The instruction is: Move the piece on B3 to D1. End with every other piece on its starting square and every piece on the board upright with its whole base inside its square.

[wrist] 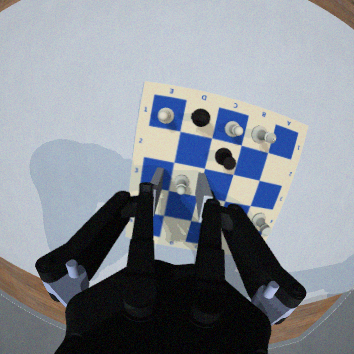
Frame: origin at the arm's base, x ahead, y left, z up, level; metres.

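Where they show: gripper, fingertip midpoint: (pixel 179 180).
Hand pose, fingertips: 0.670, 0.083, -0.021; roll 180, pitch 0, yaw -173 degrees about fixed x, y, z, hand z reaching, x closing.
Things, the pixels of their centre, and the offset from my fingertips, as dx, dy, dz. "pt": a spot on its surface instead. Level surfaces: height alone.
- board, body centre: (pixel 214 184) -0.047, -0.002, -0.011
- B3, surface spot: (pixel 243 189) pt -0.086, -0.006, -0.008
- E1, body centre: (pixel 164 115) +0.035, -0.070, +0.008
- C1, body centre: (pixel 235 129) -0.045, -0.076, +0.008
- B1, body centre: (pixel 266 136) -0.080, -0.081, +0.014
- A4, body centre: (pixel 262 224) -0.127, +0.031, +0.008
- white piece, body centre: (pixel 180 186) -0.003, +0.004, +0.008
- pale round table, surface height: dz -0.014
The board (pixel 225 102) lies below my gripper (pixel 179 180) in the wrist view. B3 (pixel 243 189) is a cream square and no piece shows on it. A black piece (pixel 201 117) stands on D1, seen as a round dark shape. Another black piece (pixel 225 157) is on C2. White pieces stand on E1 (pixel 165 115), C1 (pixel 233 128), B1 (pixel 261 134) and A4 (pixel 260 220). A white piece (pixel 181 184) on D3 shows between the lines of my two fingers. My gripper is open and empty, above the board. Its fingers hide part of rows 4 and 5.
The board lies on a pale round table (pixel 85 75) with a wooden rim (pixel 300 320). A large soft shadow falls on the table left of the board. The pieces on B1 and C1 flank each other closely, beside the black piece on D1.
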